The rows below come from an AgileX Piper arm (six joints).
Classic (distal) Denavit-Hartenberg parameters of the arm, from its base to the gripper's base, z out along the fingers. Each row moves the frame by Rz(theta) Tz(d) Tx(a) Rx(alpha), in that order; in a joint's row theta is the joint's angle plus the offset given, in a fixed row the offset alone. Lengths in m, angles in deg.
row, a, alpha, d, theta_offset
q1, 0, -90, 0.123, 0
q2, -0.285, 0, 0, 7.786
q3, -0.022, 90, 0, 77.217
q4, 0, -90, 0.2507, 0
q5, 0, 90, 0, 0
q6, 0, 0, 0.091, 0
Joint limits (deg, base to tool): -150..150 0..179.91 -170..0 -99.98..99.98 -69.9..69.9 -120..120
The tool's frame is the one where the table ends.
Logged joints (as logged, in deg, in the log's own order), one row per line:
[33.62, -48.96, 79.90, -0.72, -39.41, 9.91]
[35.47, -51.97, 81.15, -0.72, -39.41, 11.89]
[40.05, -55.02, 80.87, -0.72, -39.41, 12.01]
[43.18, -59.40, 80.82, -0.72, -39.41, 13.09]
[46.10, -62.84, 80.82, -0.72, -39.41, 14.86]
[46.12, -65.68, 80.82, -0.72, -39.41, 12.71]
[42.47, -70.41, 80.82, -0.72, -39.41, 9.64]
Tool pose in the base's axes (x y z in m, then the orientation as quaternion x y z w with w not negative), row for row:
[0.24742, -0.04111, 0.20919, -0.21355, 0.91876, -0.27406, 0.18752]
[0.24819, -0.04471, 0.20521, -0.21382, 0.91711, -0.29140, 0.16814]
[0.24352, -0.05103, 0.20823, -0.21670, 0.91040, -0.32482, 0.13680]
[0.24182, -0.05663, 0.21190, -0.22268, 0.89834, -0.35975, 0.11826]
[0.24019, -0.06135, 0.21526, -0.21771, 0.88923, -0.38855, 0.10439]
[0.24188, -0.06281, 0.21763, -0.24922, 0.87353, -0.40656, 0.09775]
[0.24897, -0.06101, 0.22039, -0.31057, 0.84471, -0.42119, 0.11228]
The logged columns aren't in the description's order. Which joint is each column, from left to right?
Columns, left to right: q5, q4, q2, q1, q3, q6.
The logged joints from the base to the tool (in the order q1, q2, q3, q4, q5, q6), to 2 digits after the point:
[-0.72, 79.90, -39.41, -48.96, 33.62, 9.91]
[-0.72, 81.15, -39.41, -51.97, 35.47, 11.89]
[-0.72, 80.87, -39.41, -55.02, 40.05, 12.01]
[-0.72, 80.82, -39.41, -59.40, 43.18, 13.09]
[-0.72, 80.82, -39.41, -62.84, 46.10, 14.86]
[-0.72, 80.82, -39.41, -65.68, 46.12, 12.71]
[-0.72, 80.82, -39.41, -70.41, 42.47, 9.64]

